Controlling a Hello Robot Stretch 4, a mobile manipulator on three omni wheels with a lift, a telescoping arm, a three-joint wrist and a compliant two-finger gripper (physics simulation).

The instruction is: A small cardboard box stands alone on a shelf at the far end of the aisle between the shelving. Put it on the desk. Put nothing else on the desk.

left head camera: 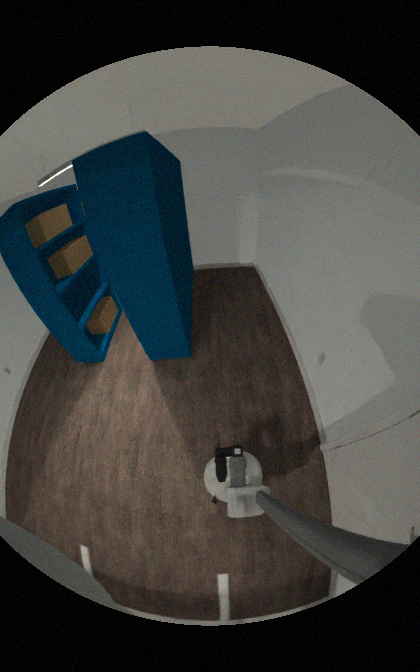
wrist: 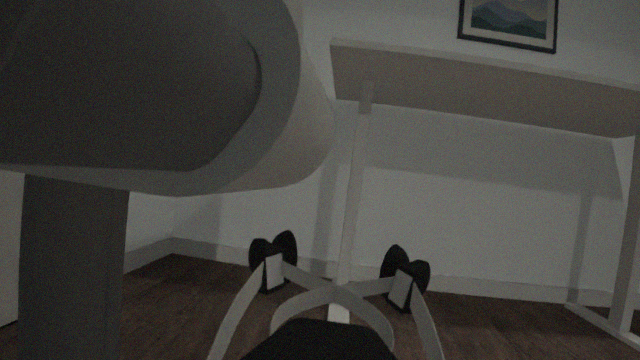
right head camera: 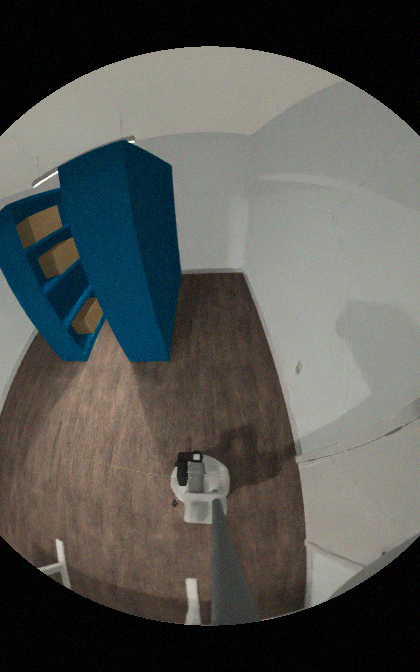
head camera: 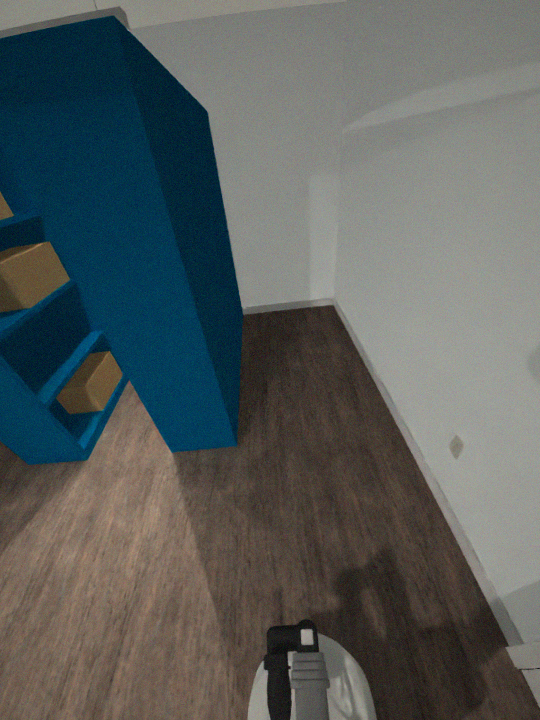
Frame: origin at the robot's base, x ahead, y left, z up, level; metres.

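Seen in the pictures: gripper, between the fingertips: (wrist: pixel 339 258).
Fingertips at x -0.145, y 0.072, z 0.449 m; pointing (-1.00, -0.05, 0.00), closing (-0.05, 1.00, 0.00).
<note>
A point is followed by its place in that frame.
My gripper (wrist: pixel 339 258) @(z 0.449, x -0.145, y 0.072 m) is open and empty in the wrist view, its two dark fingertips well apart. The desk (wrist: pixel 475 92) @(z 0.898, x -1.290, y 0.474 m) shows there from below, behind the fingers, with pale legs. Parts of pale legs, apparently the desk's, show at the bottom of the left head view (left head camera: pixel 224 597) and right head view (right head camera: pixel 192 600). The desk's upper surface is hidden. Cardboard boxes stand on separate shelves at the left, including a middle one (head camera: pixel 34 276) @(z 1.098, x 1.636, y 1.498 m) (left head camera: pixel 71 256) (right head camera: pixel 59 257) and a low one (head camera: pixel 93 380) @(z 0.290, x 1.572, y 1.495 m) (left head camera: pixel 102 316) (right head camera: pixel 87 316). I cannot tell whether one is the small lone box.
A tall blue shelf unit (head camera: pixel 197 279) @(z 1.085, x 1.305, y 0.390 m) (left head camera: pixel 172 250) (right head camera: pixel 154 250) stands ahead to the left, its side towards me. Another blue unit (head camera: pixel 34 430) @(z 0.332, x 1.074, y 1.605 m) (left head camera: pixel 45 295) (right head camera: pixel 32 295) stands further left, with a lit floor strip between them. A white wall (head camera: pixel 430 261) @(z 1.045, x 1.382, y -0.730 m) runs along the right.
</note>
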